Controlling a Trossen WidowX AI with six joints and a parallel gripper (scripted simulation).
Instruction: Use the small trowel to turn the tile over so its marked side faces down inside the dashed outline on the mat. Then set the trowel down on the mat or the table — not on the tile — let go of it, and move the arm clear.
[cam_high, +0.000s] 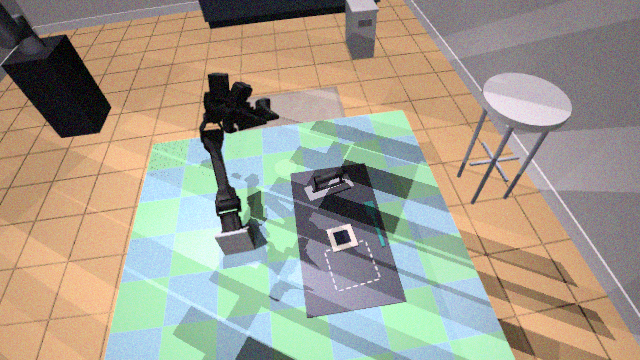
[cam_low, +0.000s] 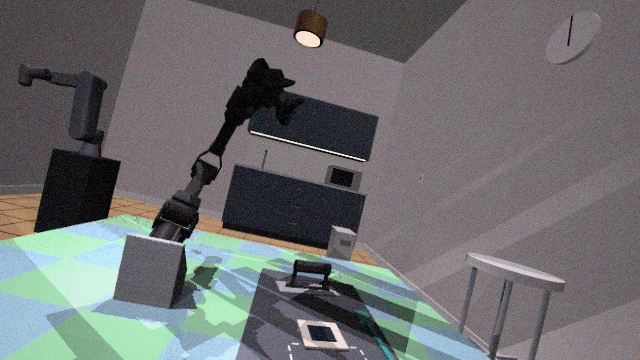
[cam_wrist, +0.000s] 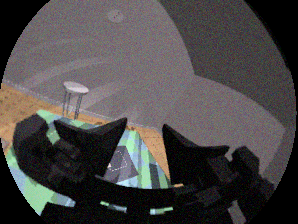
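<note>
The dark-handled float is 18 cm ahead of my gripper tip, 18 cm to the left of it and 51 cm below it. From my gripper tip the other things lie so: teal trowel 32 cm ahead, 1 cm to the right, 55 cm below; mat 18 cm ahead, 4 cm to the right, 57 cm below; tile 18 cm ahead, 8 cm to the right, 55 cm below.
</note>
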